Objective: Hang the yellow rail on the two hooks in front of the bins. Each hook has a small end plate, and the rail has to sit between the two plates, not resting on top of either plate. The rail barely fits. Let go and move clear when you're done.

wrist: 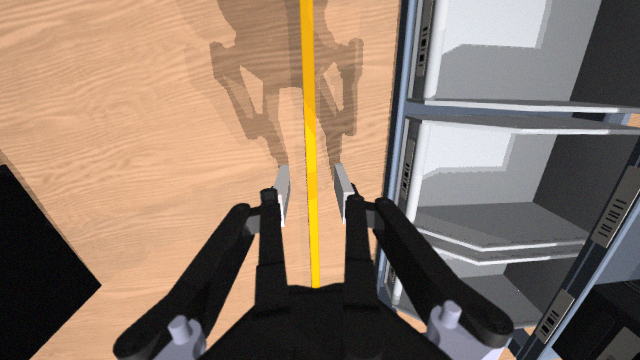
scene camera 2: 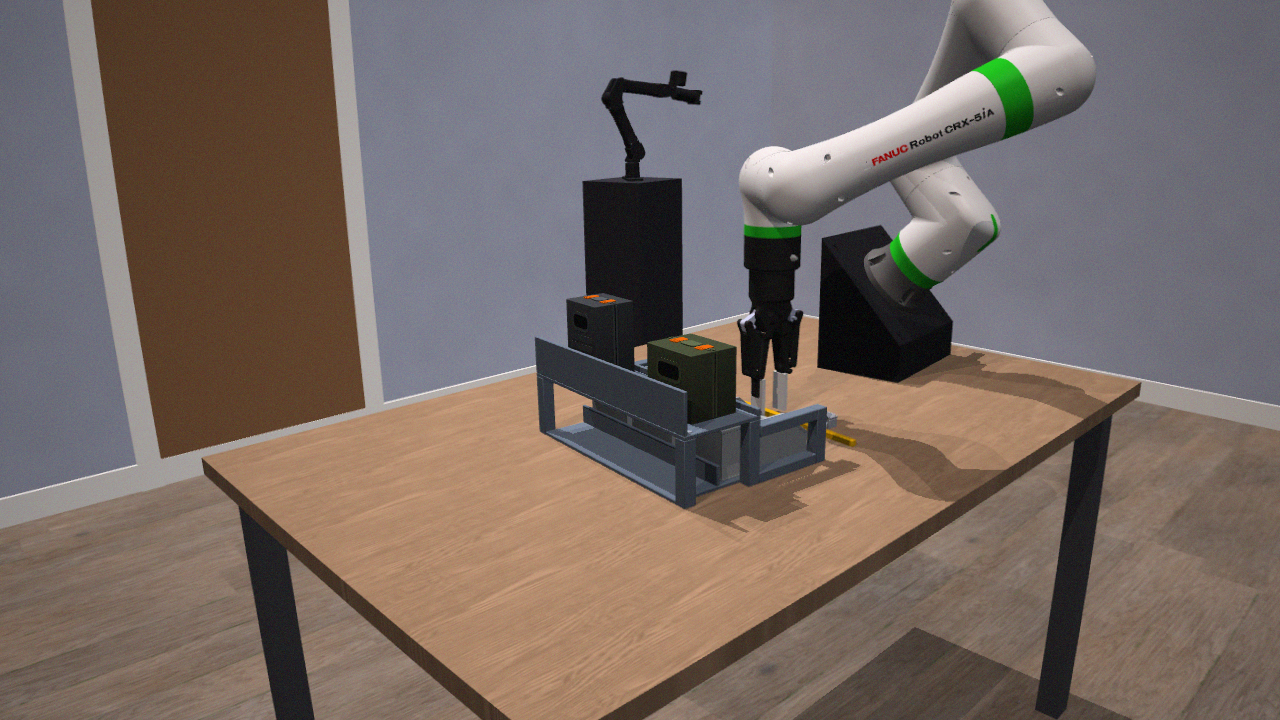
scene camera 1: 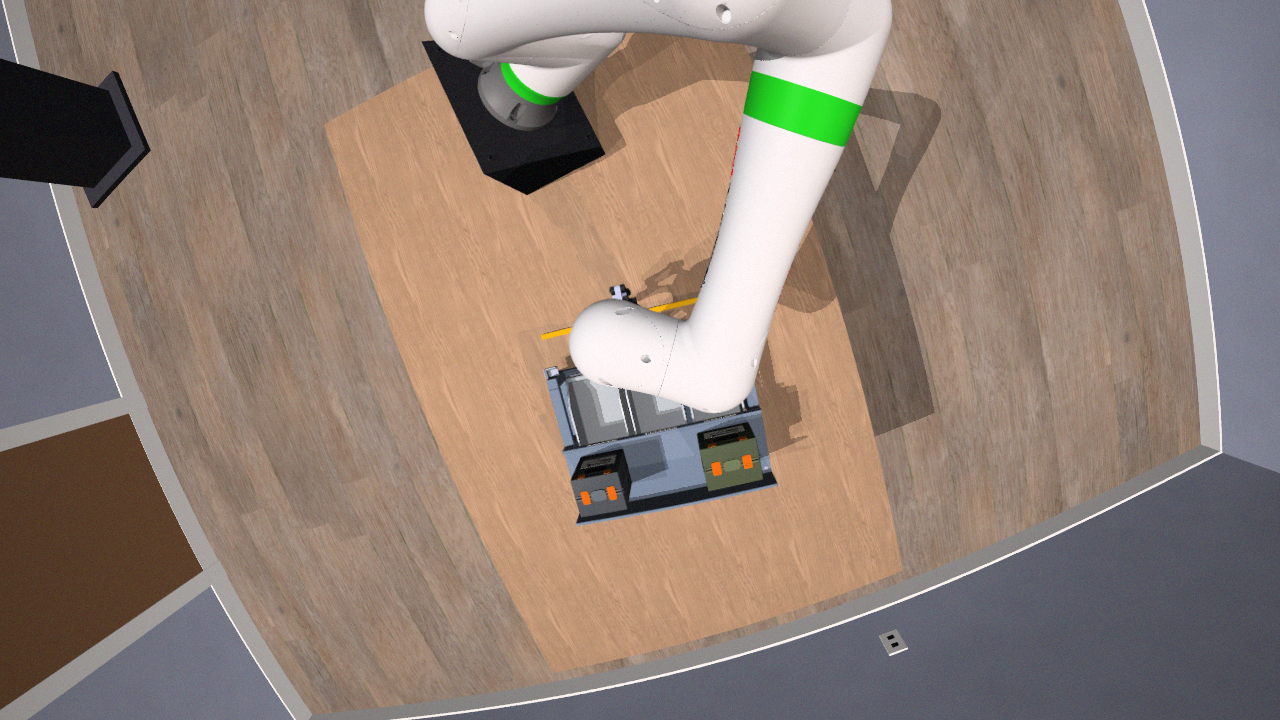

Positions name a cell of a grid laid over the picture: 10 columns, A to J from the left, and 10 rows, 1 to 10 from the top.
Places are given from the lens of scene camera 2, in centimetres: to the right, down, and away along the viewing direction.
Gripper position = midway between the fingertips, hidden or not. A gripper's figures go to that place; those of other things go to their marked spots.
my gripper (scene camera 2: G6): 22, 9, 151
green box (scene camera 2: F6): 9, 1, 116
black box (scene camera 2: E5): -6, -5, 134
The marked spots on the green box and the black box are 24 cm apart.
